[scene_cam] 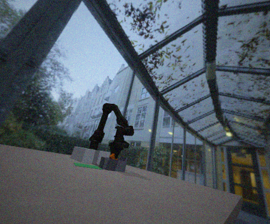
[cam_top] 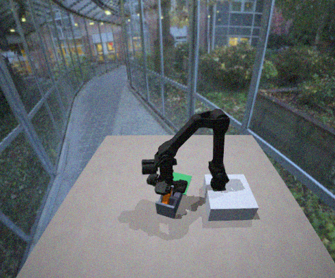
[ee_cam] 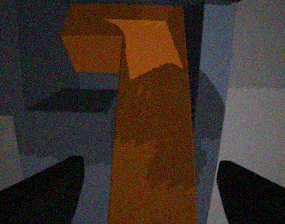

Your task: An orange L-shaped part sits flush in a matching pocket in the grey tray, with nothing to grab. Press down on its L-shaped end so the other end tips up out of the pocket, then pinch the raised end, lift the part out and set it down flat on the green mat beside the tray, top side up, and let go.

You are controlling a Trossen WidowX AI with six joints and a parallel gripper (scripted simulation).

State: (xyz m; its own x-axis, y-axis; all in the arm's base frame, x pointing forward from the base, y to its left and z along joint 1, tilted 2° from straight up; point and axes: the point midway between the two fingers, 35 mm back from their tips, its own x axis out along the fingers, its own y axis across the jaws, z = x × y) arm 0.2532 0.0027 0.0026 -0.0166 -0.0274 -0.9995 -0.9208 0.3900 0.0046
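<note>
Right now my gripper tip is 70 mm past the green mat, 130 mm to the left of it and 80 mm above it. Round my gripper tip: orange L-shaped part 30 mm to the left, 30 mm below.
</note>
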